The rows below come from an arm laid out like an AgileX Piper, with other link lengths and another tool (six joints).
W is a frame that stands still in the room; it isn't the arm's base.
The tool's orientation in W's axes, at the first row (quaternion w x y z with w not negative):
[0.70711 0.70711 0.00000 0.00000]
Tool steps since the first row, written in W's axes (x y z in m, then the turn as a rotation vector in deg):
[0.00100 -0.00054 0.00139 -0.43 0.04 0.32]
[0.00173 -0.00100 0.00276 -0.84 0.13 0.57]
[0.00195 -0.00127 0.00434 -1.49 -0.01 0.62]
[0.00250 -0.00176 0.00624 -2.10 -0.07 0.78]
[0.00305 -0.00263 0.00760 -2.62 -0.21 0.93]
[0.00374 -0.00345 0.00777 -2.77 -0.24 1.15]
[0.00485 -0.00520 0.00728 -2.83 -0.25 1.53]
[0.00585 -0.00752 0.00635 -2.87 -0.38 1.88]
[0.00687 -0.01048 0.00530 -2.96 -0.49 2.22]
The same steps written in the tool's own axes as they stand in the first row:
[0.00100 0.00139 0.00054 -0.43 0.32 -0.04]
[0.00173 0.00276 0.00100 -0.84 0.57 -0.13]
[0.00195 0.00434 0.00127 -1.49 0.62 0.01]
[0.00250 0.00624 0.00176 -2.10 0.78 0.07]
[0.00305 0.00760 0.00263 -2.62 0.93 0.21]
[0.00374 0.00777 0.00345 -2.77 1.15 0.24]
[0.00485 0.00728 0.00520 -2.83 1.53 0.25]
[0.00585 0.00635 0.00752 -2.87 1.88 0.38]
[0.00687 0.00530 0.01048 -2.96 2.22 0.49]

